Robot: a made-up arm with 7 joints. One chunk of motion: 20 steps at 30 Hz.
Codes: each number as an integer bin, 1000 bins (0 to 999) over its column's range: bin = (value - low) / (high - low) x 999, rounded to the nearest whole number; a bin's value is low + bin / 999 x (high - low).
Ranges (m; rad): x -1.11..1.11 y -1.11..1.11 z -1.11..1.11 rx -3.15..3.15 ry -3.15..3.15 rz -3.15..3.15
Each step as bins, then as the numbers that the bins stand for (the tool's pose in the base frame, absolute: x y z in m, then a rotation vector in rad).
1 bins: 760 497 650 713 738 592
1 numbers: 0.5789 -0.0056 0.3344 1.3464 1.5041 0.5833
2 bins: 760 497 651 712 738 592
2 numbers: 0.5789 -0.0056 0.3367 1.3401 1.5041 0.5833
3 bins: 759 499 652 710 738 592
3 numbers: 0.5767 -0.0011 0.3389 1.3275 1.5041 0.5833
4 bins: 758 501 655 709 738 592
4 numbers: 0.5744 0.0033 0.3456 1.3212 1.5041 0.5833
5 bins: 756 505 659 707 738 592
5 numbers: 0.5700 0.0122 0.3544 1.3086 1.5041 0.5833
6 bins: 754 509 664 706 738 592
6 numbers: 0.5656 0.0211 0.3656 1.3023 1.5041 0.5833
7 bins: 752 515 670 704 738 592
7 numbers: 0.5611 0.0344 0.3789 1.2896 1.5041 0.5833
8 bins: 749 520 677 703 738 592
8 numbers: 0.5544 0.0456 0.3944 1.2833 1.5041 0.5833
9 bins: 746 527 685 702 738 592
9 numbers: 0.5478 0.0611 0.4122 1.2770 1.5041 0.5833
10 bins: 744 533 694 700 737 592
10 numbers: 0.5433 0.0744 0.4322 1.2644 1.4977 0.5833
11 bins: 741 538 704 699 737 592
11 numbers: 0.5367 0.0856 0.4544 1.2581 1.4977 0.5833
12 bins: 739 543 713 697 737 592
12 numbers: 0.5322 0.0967 0.4744 1.2455 1.4977 0.5833
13 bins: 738 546 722 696 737 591
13 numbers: 0.5300 0.1033 0.4944 1.2392 1.4977 0.5770
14 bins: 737 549 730 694 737 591
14 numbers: 0.5278 0.1100 0.5122 1.2266 1.4977 0.5770
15 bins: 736 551 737 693 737 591
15 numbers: 0.5256 0.1144 0.5278 1.2203 1.4977 0.5770
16 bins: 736 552 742 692 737 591
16 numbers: 0.5256 0.1167 0.5389 1.2140 1.4977 0.5770
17 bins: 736 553 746 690 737 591
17 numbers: 0.5256 0.1189 0.5478 1.2014 1.4977 0.5770
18 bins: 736 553 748 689 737 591
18 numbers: 0.5256 0.1189 0.5522 1.1950 1.4977 0.5770
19 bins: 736 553 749 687 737 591
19 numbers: 0.5256 0.1189 0.5544 1.1824 1.4977 0.5770
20 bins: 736 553 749 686 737 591
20 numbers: 0.5256 0.1189 0.5544 1.1761 1.4977 0.5770
